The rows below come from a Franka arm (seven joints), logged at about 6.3 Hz.
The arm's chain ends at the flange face. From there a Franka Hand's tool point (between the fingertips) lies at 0.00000 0.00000 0.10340 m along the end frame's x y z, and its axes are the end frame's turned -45 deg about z.
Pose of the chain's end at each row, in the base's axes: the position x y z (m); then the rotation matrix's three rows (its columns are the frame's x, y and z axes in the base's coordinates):
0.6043 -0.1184 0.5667; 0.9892 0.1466 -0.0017; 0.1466 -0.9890 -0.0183; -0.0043 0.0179 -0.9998
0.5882 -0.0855 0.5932; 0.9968 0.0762 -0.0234; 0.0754 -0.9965 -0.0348; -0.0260 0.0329 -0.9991
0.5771 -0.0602 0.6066; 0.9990 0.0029 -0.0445; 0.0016 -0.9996 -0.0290; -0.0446 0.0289 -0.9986
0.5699 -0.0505 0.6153; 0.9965 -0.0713 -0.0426; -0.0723 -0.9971 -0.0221; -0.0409 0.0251 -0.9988
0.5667 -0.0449 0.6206; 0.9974 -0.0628 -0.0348; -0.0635 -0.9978 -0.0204; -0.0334 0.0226 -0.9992
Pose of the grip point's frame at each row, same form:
0.6041 -0.1203 0.4633; 0.5958 0.8031 -0.0017; 0.8030 -0.5957 -0.0183; -0.0157 0.0096 -0.9998
0.5858 -0.0891 0.4899; 0.6510 0.7587 -0.0234; 0.7579 -0.6513 -0.0348; -0.0416 0.0049 -0.9991
0.5725 -0.0632 0.5033; 0.7043 0.7085 -0.0445; 0.7080 -0.7057 -0.0290; -0.0520 -0.0111 -0.9986
0.5655 -0.0528 0.5120; 0.7550 0.6542 -0.0426; 0.6539 -0.7562 -0.0221; -0.0467 -0.0112 -0.9988
0.5631 -0.0470 0.5173; 0.7497 0.6609 -0.0348; 0.6606 -0.7505 -0.0204; -0.0396 -0.0076 -0.9992

